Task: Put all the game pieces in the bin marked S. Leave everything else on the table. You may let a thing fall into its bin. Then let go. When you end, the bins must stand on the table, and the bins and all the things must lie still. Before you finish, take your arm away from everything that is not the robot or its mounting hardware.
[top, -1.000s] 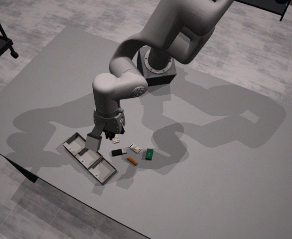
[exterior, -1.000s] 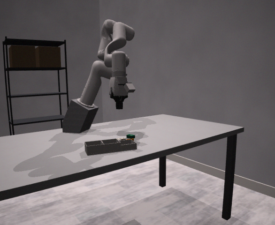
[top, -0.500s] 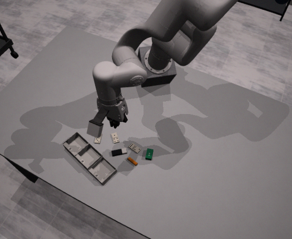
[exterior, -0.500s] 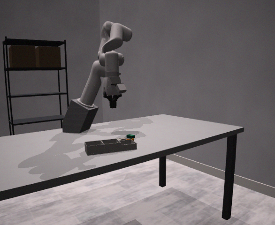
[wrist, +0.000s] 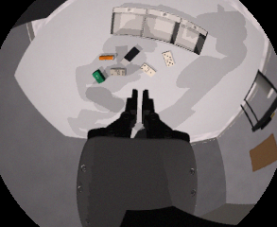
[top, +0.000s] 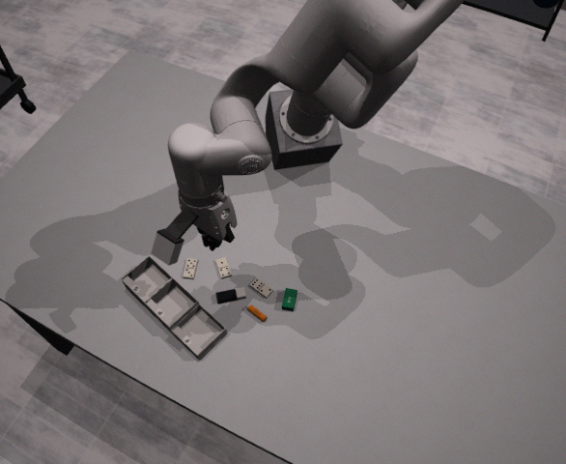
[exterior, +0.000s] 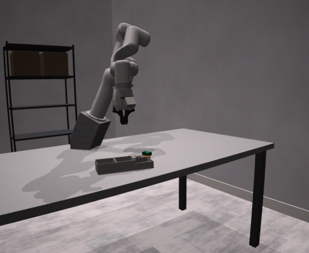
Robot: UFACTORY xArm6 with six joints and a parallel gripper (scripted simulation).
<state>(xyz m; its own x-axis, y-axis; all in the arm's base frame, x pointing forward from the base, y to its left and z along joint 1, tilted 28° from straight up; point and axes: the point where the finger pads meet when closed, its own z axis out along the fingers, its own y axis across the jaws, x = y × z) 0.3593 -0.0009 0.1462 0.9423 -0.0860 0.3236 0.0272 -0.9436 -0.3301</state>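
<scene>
Right now my hand is 18 cm above the grey compartment bin, 11 cm short of it and 5 cm to the left of it. The rest, counted from my hand: orange piece (20 cm below, 11 cm to the left, 1 cm ahead); green block (20 cm below, 14 cm to the left, 7 cm behind); black block (20 cm below, 4 cm to the left).
</scene>
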